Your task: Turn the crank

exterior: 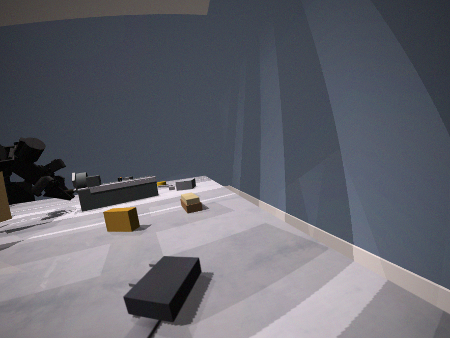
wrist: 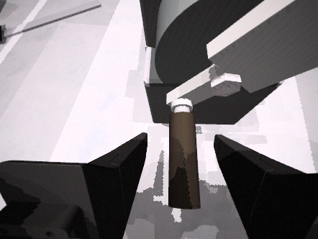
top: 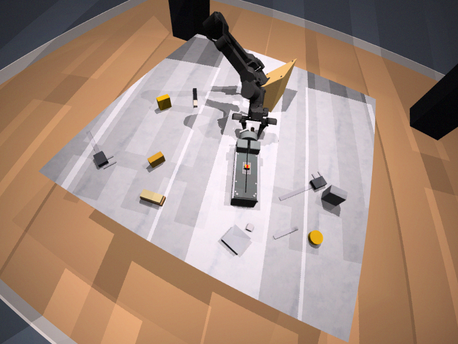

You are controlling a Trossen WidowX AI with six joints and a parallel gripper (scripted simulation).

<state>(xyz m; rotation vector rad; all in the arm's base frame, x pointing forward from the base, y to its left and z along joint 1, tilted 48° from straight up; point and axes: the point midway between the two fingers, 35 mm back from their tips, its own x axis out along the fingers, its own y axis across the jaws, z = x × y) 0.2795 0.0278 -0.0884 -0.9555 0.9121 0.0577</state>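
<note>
Now: gripper tip 16 cm short of the red pointer, 5 cm to the right of it and 4 cm below it. The rest, counted from my gripper tip: tan block 42 cm ahead, 19 cm to the right, 3 cm below; then yellow cube 46 cm to the right, 2 cm ahead, 1 cm below; then dark brown crank handle 2 cm behind, 2 cm above, 1 cm to the right.
</note>
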